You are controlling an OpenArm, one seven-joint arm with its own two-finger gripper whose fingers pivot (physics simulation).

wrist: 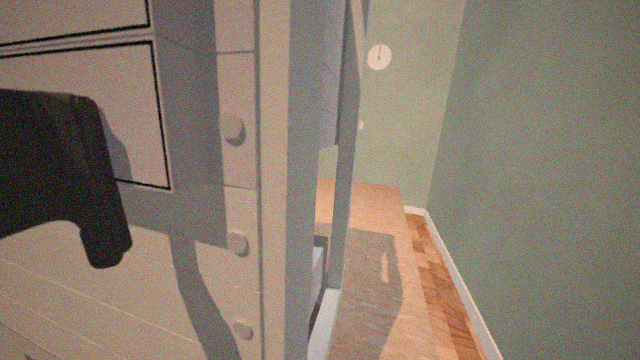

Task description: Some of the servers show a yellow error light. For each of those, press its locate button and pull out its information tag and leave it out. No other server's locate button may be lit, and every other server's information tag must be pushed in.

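A pale server front (137, 75) with a black outline fills the left of the wrist view. The bottom edge of another outlined server front (75, 17) shows above it. A dark finger (60, 155) of my gripper stands in front of the lower server's face, hides much of it and casts a shadow to its right. The gripper is open, with nothing held; its other finger does not show. No yellow light, locate button or information tag can be made out on the parts of the servers that show.
The rack's front post (274, 150) runs upright beside the servers. Round knobs (234, 129) (238, 243) (243, 330) sit on the strip left of it. Plain pale panels (100, 295) lie below the servers. Wooden floor (440, 270), a green wall (540, 150) and a round white disc (379, 56) show beyond.
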